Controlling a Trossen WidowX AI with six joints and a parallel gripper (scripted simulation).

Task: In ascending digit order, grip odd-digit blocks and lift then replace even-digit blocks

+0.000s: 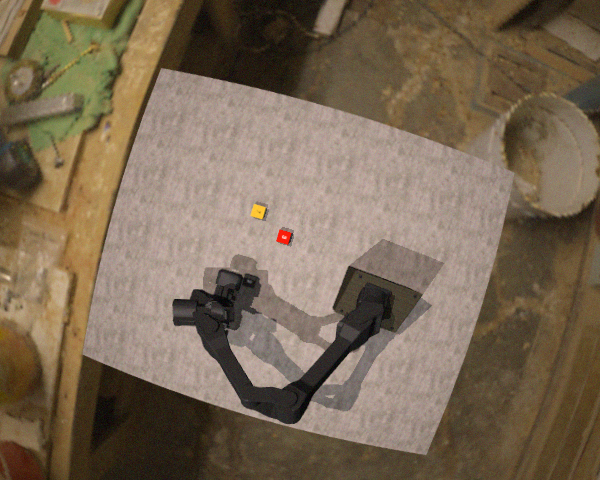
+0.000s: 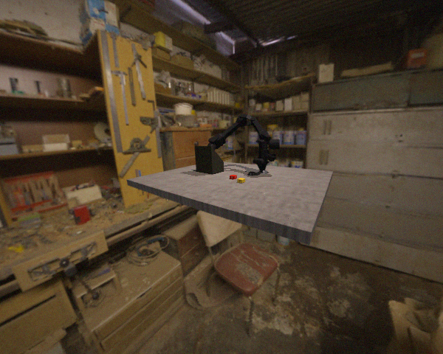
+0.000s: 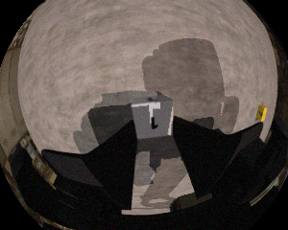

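My gripper tip is now 10 mm short of the white block. Round my gripper tip: red block (220 mm to the right, 80 mm behind); then yellow block (260 mm to the right); then dark block (80 mm to the right, 40 mm behind).
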